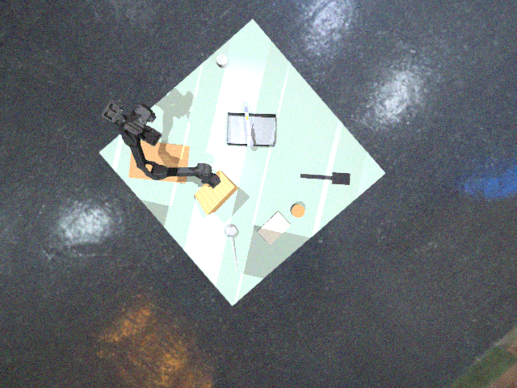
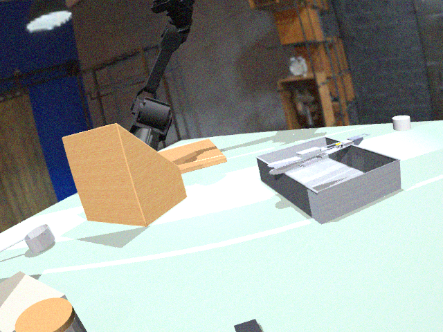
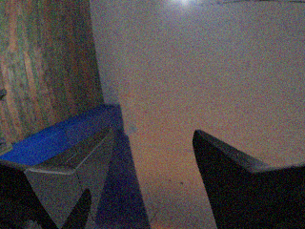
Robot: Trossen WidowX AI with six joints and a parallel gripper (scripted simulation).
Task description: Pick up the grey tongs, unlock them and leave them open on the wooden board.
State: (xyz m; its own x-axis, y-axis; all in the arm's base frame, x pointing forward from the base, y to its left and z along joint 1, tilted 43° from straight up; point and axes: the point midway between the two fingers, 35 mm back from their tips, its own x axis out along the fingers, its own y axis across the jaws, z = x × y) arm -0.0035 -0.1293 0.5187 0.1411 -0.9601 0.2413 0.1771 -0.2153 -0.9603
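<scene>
Right now the yellow lock piece is 42 cm ahead of my gripper tip, 7 cm to the right of it and 55 cm below it. From my gripper tip the other things lie so: cream pad: 8 cm ahead, 69 cm to the right, 60 cm below; then wooden board: 17 cm behind, 12 cm to the left, 61 cm below; then grey roasting tin: 40 cm ahead, 14 cm to the right, 59 cm below.
</scene>
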